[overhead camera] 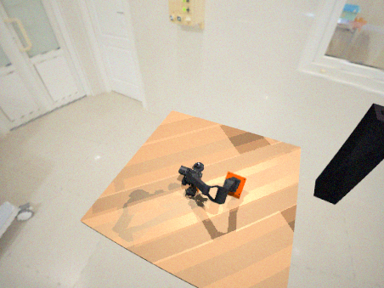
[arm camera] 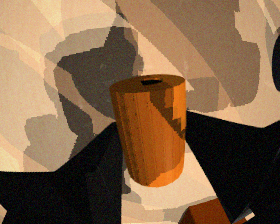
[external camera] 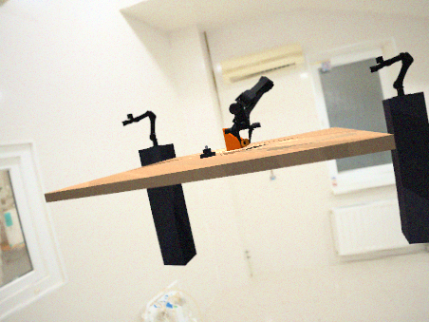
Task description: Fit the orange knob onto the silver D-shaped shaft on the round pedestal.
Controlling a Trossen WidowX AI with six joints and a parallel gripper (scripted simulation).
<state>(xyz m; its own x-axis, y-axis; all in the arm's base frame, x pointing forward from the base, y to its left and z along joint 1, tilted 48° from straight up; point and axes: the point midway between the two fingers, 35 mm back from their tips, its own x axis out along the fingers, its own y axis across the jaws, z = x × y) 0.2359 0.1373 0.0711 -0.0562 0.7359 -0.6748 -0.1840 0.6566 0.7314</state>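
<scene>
Now: gripper tip 10 mm below the orange knob and 10 mm past it. The rest, counted from my gripper tip: dark round pedestal (190 mm to the right, 70 mm ahead, 10 mm above).
</scene>
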